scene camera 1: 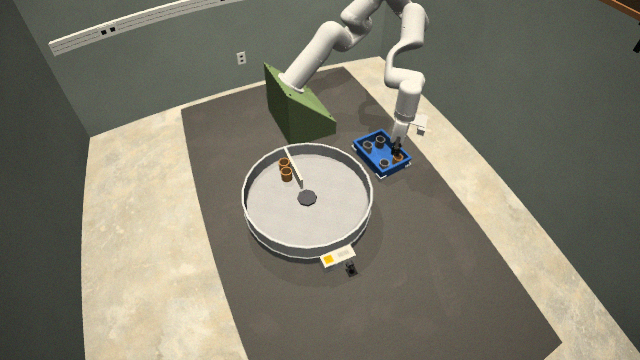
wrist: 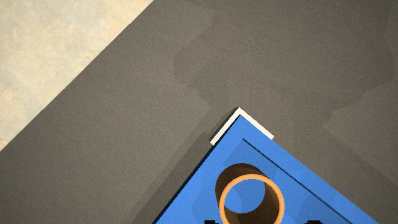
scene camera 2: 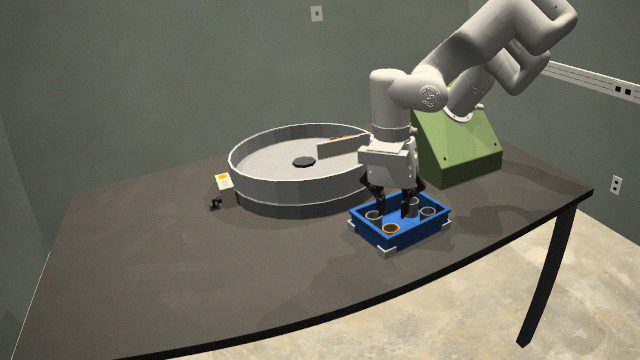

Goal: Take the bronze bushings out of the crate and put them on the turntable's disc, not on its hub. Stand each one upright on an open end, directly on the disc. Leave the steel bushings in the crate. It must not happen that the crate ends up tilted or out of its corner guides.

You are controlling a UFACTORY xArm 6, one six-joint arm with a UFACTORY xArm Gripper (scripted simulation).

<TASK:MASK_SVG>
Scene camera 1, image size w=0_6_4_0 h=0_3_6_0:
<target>blue crate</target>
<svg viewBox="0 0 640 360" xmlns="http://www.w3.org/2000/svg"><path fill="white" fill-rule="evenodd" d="M380 129L354 140L353 143L356 154L374 173L377 173L382 178L404 169L406 165L409 165L409 160L412 157L401 147L400 154L403 156L403 159L392 165L393 156L390 154L394 143L391 143L391 137L383 129ZM388 159L390 167L382 170L379 166L380 160L384 158ZM365 141L373 144L372 152L369 155L362 148L362 144ZM377 136L385 138L385 146L382 149L375 147Z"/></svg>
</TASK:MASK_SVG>
